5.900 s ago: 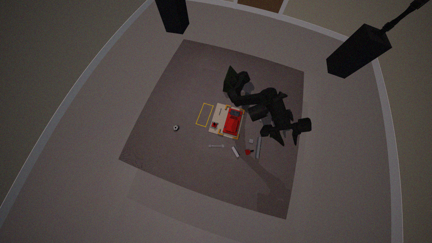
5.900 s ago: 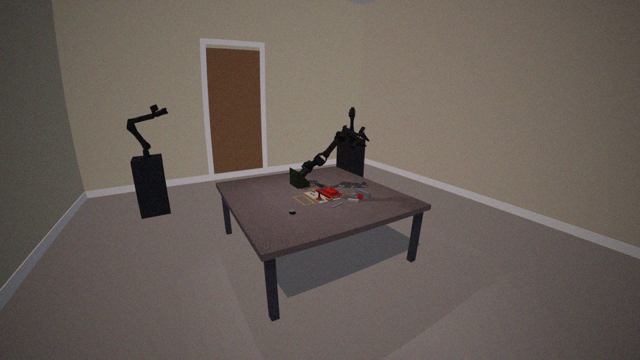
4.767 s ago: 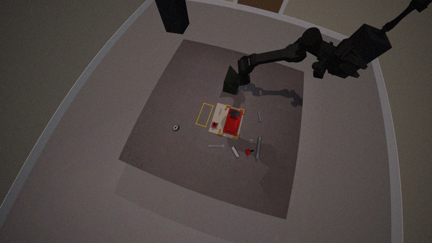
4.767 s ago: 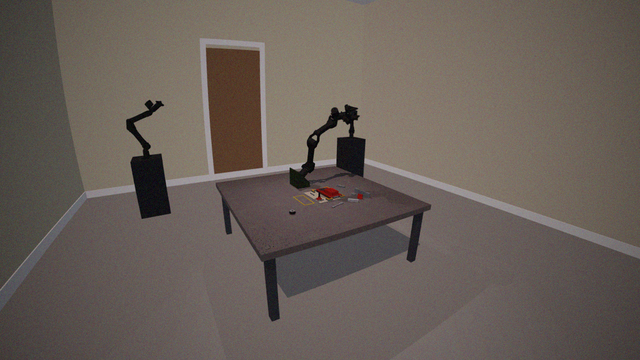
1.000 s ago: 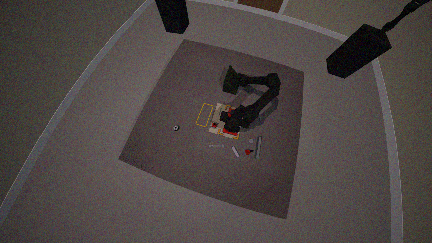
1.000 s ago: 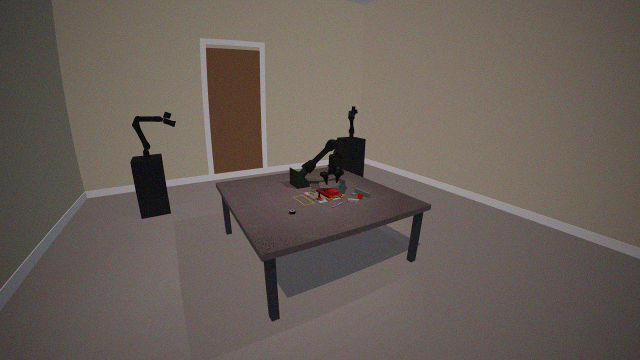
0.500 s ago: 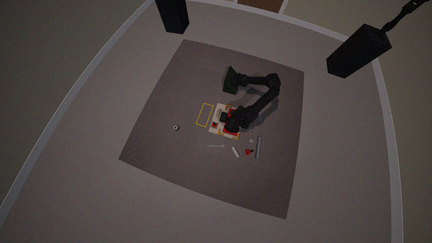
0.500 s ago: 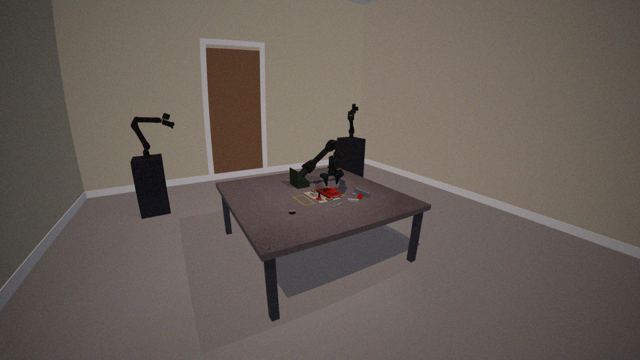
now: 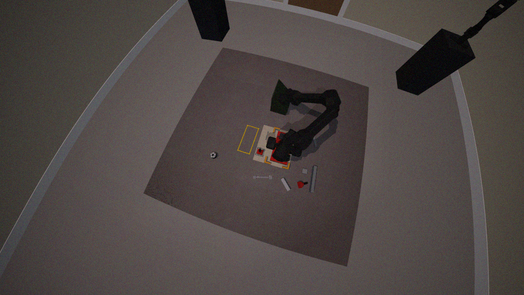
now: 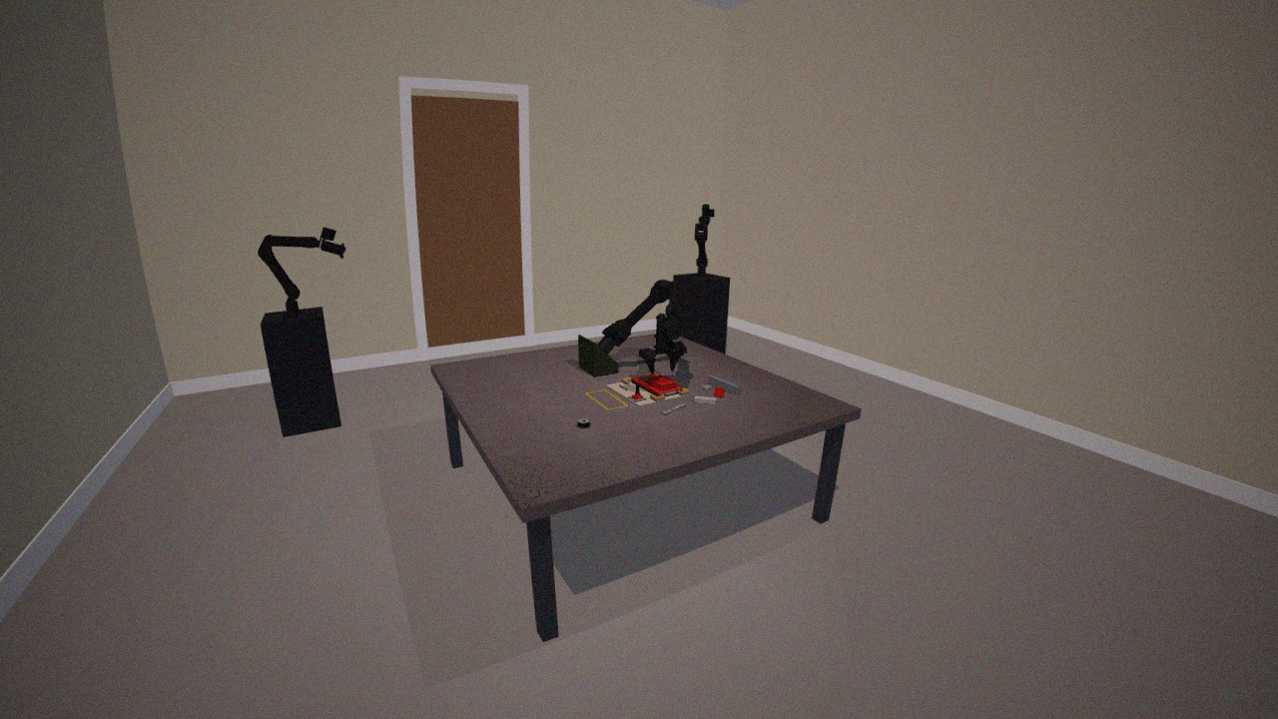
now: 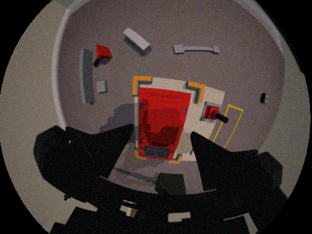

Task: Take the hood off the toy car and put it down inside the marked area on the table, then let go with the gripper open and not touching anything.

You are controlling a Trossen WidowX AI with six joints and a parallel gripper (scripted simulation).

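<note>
Right now my gripper tip is 4 cm above the hood. Also, from my gripper tip: white wheel: 40 cm to the right, 12 cm ahead, 7 cm below.
</note>
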